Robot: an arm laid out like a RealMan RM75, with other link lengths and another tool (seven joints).
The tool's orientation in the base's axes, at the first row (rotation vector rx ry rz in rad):
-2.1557, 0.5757, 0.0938
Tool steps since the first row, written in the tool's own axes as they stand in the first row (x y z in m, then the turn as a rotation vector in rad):
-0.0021, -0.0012, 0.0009, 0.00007, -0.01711, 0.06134
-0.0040, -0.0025, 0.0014, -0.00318, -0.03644, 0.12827
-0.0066, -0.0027, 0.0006, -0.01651, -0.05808, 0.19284
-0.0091, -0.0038, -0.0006, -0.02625, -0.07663, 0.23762
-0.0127, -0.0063, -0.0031, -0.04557, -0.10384, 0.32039
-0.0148, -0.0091, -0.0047, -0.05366, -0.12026, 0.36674
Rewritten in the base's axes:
-0.0012, 0.0021, 0.0009, 0.01596, 0.05642, -0.02485
-0.0023, 0.0038, 0.0021, 0.03070, 0.11955, -0.05057
-0.0046, 0.0043, 0.0034, 0.03715, 0.18572, -0.07042
-0.0065, 0.0048, 0.0056, 0.04272, 0.23360, -0.08143
-0.0090, 0.0055, 0.0100, 0.04877, 0.31899, -0.10667
-0.0099, 0.0064, 0.0136, 0.05510, 0.36640, -0.12066

